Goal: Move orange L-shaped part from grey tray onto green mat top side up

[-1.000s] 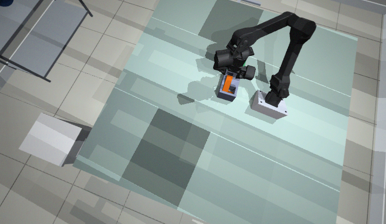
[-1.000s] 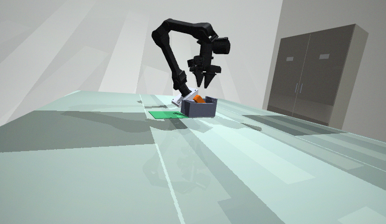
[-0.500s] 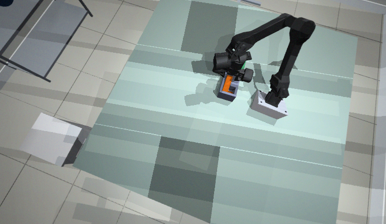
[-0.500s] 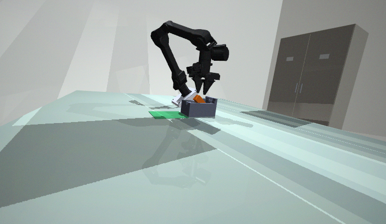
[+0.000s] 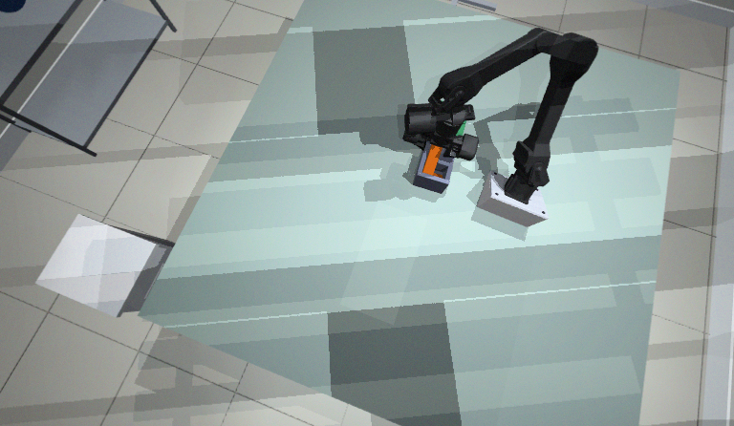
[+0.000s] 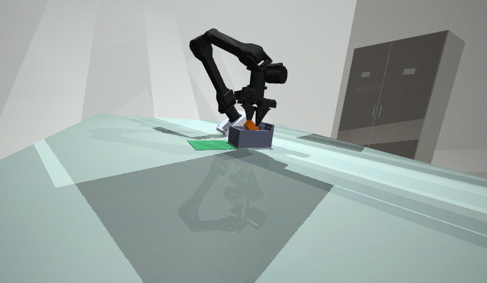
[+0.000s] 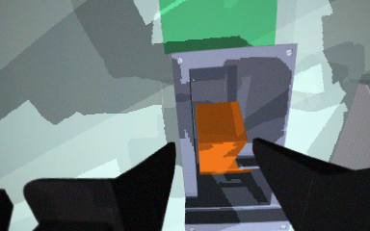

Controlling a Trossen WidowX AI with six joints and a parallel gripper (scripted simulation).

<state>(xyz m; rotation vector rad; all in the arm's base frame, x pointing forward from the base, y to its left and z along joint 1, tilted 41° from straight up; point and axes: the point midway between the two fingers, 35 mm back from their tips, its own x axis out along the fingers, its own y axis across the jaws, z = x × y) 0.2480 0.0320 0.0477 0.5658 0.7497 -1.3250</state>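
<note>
Right now the orange L-shaped part is 2 cm behind my gripper tip, 3 cm to the left of it and 4 cm below it. From my gripper tip the other things lie so: green mat: 1 cm ahead, 15 cm to the right, 10 cm below.
</note>
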